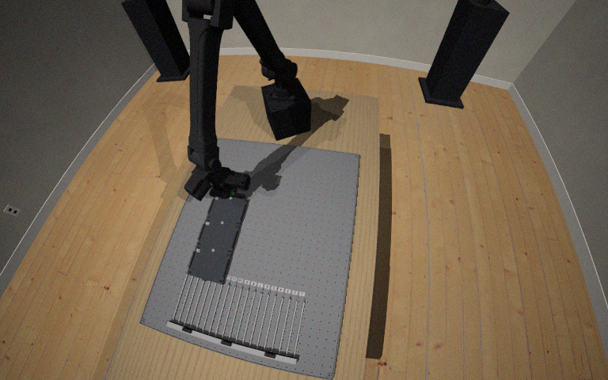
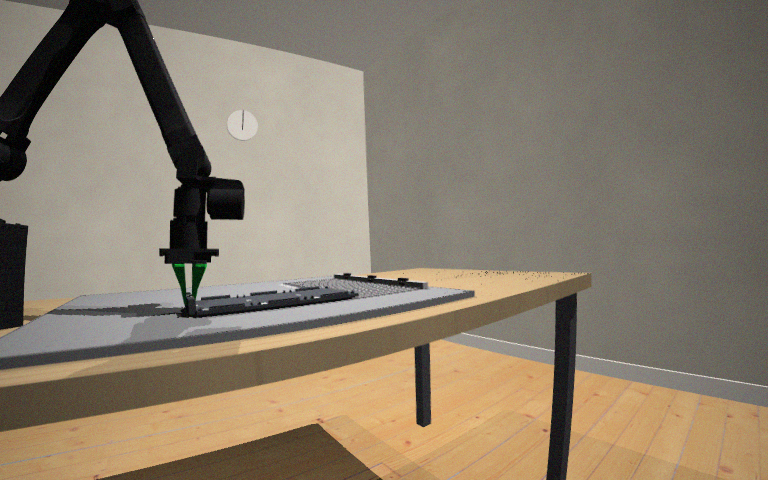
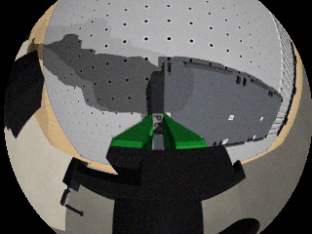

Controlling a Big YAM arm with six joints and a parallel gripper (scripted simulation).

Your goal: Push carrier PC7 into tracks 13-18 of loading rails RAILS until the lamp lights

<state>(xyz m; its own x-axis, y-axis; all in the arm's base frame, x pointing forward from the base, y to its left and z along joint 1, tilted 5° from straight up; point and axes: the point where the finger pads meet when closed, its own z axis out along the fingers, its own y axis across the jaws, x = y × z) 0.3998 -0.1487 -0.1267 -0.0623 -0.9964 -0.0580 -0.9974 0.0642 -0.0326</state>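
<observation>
My hand is 16 cm short of the carrier PC7, 1 cm to the left of it and 1 cm above it.
</observation>
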